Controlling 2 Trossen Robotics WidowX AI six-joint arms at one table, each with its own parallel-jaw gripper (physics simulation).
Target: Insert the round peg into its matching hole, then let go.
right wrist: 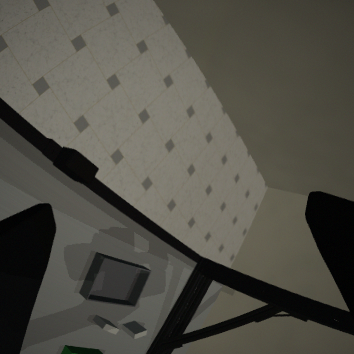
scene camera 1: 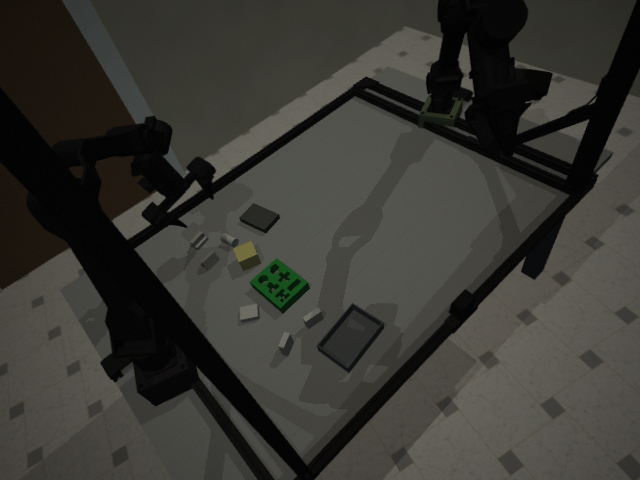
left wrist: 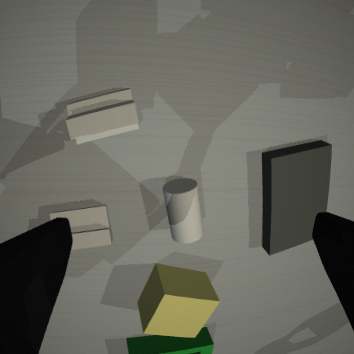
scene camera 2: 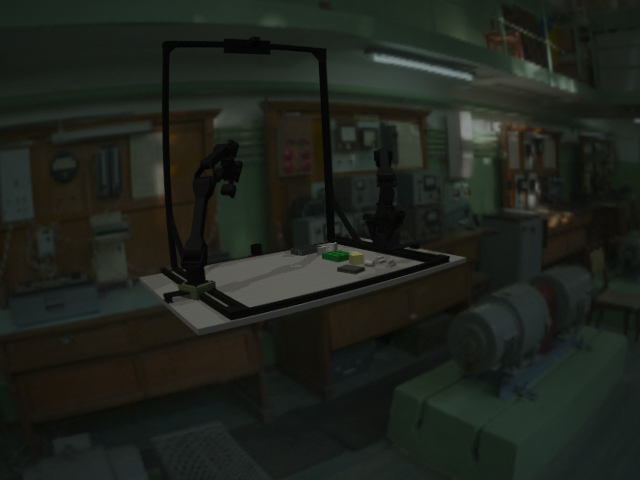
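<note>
The round peg [scene camera 1: 229, 239] [scene camera 2: 369, 262] [left wrist: 184, 212] is a pale cylinder lying on its side on the table, between the yellow cube and the dark flat block. The green board [scene camera 1: 282, 304] [scene camera 2: 335, 255] [left wrist: 170, 345] [right wrist: 82, 350] has shaped holes. Its round hole [scene camera 1: 263, 279] is empty, on the side near the cube. My left gripper [scene camera 1: 199, 211] [left wrist: 196, 229] is open and empty above the table; the peg shows between its spread fingers in the left wrist view. My right gripper [right wrist: 182, 211] is open and empty, raised high, far from the board.
A yellow cube [scene camera 1: 247, 256] [left wrist: 175, 305] stands between peg and board. A dark flat block [scene camera 1: 259, 217] [left wrist: 299, 197] lies beside the peg. Two pale pieces [scene camera 1: 199, 239] [scene camera 1: 209, 259] lie on its other side. Other pale pieces and a dark tray [scene camera 1: 333, 357] [right wrist: 86, 298] lie beyond the board.
</note>
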